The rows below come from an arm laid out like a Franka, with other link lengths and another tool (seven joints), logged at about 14 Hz.
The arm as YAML. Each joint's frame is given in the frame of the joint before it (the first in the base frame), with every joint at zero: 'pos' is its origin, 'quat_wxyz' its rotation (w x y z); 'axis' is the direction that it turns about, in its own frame. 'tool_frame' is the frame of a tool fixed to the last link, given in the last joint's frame.
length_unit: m
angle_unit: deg
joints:
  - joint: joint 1
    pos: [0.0, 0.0, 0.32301]
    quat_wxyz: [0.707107, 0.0, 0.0, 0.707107]
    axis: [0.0, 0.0, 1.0]
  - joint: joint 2
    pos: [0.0, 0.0, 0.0]
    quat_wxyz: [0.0, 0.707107, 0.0, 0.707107]
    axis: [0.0, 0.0, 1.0]
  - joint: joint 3
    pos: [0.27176, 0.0, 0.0]
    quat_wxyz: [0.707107, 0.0, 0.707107, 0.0]
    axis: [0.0, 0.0, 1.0]
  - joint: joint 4
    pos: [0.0, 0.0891, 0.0]
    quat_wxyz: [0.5, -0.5, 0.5, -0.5]
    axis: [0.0, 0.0, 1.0]
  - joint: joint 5
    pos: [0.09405, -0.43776, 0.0]
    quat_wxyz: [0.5, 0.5, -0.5, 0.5]
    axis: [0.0, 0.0, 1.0]
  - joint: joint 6
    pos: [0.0, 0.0, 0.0]
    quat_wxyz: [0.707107, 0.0, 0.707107, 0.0]
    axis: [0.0, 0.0, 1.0]
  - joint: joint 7
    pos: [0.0, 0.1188, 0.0]
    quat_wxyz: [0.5, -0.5, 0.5, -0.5]
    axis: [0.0, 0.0, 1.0]
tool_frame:
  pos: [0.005, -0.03, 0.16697]
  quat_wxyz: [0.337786, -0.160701, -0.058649, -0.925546]
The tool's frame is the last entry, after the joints.
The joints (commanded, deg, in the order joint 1, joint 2, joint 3, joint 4, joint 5, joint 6, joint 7), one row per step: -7.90 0.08 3.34 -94.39 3.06 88.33 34.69; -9.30 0.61 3.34 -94.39 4.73 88.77 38.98; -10.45 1.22 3.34 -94.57 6.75 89.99 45.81; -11.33 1.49 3.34 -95.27 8.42 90.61 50.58; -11.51 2.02 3.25 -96.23 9.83 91.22 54.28; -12.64 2.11 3.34 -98.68 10.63 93.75 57.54; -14.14 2.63 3.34 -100.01 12.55 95.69 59.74; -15.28 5.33 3.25 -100.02 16.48 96.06 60.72; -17.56 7.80 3.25 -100.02 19.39 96.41 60.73; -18.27 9.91 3.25 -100.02 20.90 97.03 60.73; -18.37 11.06 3.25 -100.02 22.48 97.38 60.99; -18.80 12.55 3.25 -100.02 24.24 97.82 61.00; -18.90 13.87 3.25 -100.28 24.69 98.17 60.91
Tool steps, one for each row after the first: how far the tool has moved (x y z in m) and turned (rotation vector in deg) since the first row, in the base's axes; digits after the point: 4 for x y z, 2 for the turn. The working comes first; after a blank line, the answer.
Tool pose at each row, in the base's axes (x y z in m, rotation vector in deg; the steps are taken from these numbers as rounded here): 0.6094 -0.0614 0.4769 -126.40 106.67 32.12; 0.6096 -0.0699 0.4719 -119.43 111.58 32.37; 0.6118 -0.0741 0.4658 -109.52 118.05 31.92; 0.6112 -0.0766 0.4579 -102.18 122.45 32.62; 0.6115 -0.0740 0.4450 -96.73 125.68 34.06; 0.6112 -0.0821 0.4255 -90.77 129.12 33.79; 0.6124 -0.0931 0.4112 -84.62 130.98 34.37; 0.6174 -0.0968 0.3844 -78.72 131.47 39.44; 0.6185 -0.1150 0.3598 -73.16 132.05 43.08; 0.6211 -0.1202 0.3384 -70.51 132.36 45.41; 0.6236 -0.1180 0.3274 -68.47 132.10 47.20; 0.6256 -0.1192 0.3128 -66.01 131.82 49.22; 0.6253 -0.1194 0.2967 -65.08 132.27 50.71

0.0002 -0.0085 -0.0050 1.25 0.27 -5.82; 0.0024 -0.0127 -0.0111 2.62 0.35 -14.04; 0.0018 -0.0152 -0.0190 3.82 1.21 -19.90; 0.0021 -0.0126 -0.0319 4.83 2.60 -24.11; 0.0018 -0.0207 -0.0514 5.25 3.06 -28.92; 0.0030 -0.0317 -0.0657 6.94 3.38 -33.30; 0.0080 -0.0354 -0.0925 10.67 6.18 -36.50; 0.0091 -0.0536 -0.1171 13.62 8.34 -39.70; 0.0117 -0.0588 -0.1385 15.10 9.88 -41.12; 0.0142 -0.0566 -0.1495 16.59 10.84 -42.09; 0.0162 -0.0578 -0.1641 18.30 11.96 -43.28; 0.0159 -0.0580 -0.1802 18.67 13.20 -43.72
